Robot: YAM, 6 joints.
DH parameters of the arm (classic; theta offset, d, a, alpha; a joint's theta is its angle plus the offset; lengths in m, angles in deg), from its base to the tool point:
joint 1: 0 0.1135 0.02 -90
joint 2: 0 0 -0.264 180
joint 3: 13.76 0 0.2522 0
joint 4: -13.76 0 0.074 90
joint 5: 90 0 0 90
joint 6: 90 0.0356 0 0
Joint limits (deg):
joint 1: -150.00..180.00
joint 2: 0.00..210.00
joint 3: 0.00..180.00
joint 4: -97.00..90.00
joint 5: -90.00..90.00
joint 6: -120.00..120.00
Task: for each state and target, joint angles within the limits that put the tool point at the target. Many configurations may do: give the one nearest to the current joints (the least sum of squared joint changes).
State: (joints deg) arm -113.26 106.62 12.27 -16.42 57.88 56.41
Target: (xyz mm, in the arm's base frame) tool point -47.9 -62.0 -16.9
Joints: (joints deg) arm -107.94 134.40 14.40 -8.19 48.04 56.41
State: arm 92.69 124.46 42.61 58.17 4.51 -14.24
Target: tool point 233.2 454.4 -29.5
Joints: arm 63.20 158.03 88.42 52.02 5.31 -14.24
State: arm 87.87 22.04 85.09 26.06 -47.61 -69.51
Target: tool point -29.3 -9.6 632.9
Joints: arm 81.50 49.54 98.84 26.77 -50.73 -69.51
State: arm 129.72 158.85 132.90 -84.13 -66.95 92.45
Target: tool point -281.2 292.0 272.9
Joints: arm 129.36 125.87 119.43 -97.00 -64.82 92.45
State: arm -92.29 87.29 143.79 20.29 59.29 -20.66
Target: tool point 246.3 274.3 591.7
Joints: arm -135.69 51.02 164.32 20.94 42.90 -20.66
